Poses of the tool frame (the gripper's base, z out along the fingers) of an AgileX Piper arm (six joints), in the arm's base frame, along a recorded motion.
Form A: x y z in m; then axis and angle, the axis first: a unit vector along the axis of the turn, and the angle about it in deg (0 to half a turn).
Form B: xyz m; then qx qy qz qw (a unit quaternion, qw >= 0). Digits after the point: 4 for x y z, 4 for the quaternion.
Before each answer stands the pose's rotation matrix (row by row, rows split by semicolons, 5 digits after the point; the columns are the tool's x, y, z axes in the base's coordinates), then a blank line. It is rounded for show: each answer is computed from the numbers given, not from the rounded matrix.
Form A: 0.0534 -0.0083 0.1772 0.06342 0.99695 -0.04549 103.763
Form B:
-0.23293 0.12245 0.96475; 0.03408 0.99246 -0.11774; -0.97190 0.00546 -0.23534

0.0534 -0.0083 0.1772 0.0499 0.7843 -0.0358 0.6173
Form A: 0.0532 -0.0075 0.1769 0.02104 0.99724 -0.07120 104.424
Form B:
-0.24854 0.09516 0.96393; -0.04275 0.99311 -0.10907; -0.96768 -0.06831 -0.24276

0.0532 -0.0075 0.1769 0.0166 0.7881 -0.0563 0.6127
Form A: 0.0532 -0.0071 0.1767 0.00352 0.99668 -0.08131 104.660
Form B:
-0.25307 0.08306 0.96388; -0.07427 0.99170 -0.10496; -0.96459 -0.09814 -0.24480

0.0532 -0.0071 0.1767 0.0028 0.7889 -0.0644 0.6111
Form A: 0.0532 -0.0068 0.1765 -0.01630 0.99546 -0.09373 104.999
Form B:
-0.25847 0.07011 0.96347; -0.11096 0.98861 -0.10171; -0.95963 -0.13320 -0.24774

0.0532 -0.0068 0.1765 -0.0129 0.7897 -0.0744 0.6088
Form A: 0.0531 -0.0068 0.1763 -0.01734 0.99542 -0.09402 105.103
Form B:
-0.26018 0.06901 0.96309; -0.11253 0.98848 -0.10123; -0.95898 -0.13472 -0.24941

0.0531 -0.0068 0.1763 -0.0138 0.7903 -0.0746 0.6080
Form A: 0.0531 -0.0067 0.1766 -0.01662 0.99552 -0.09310 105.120
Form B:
-0.26049 0.06902 0.96301; -0.11074 0.98872 -0.10081; -0.95910 -0.13290 -0.24991

0.0531 -0.0067 0.1766 -0.0132 0.7904 -0.0739 0.6079
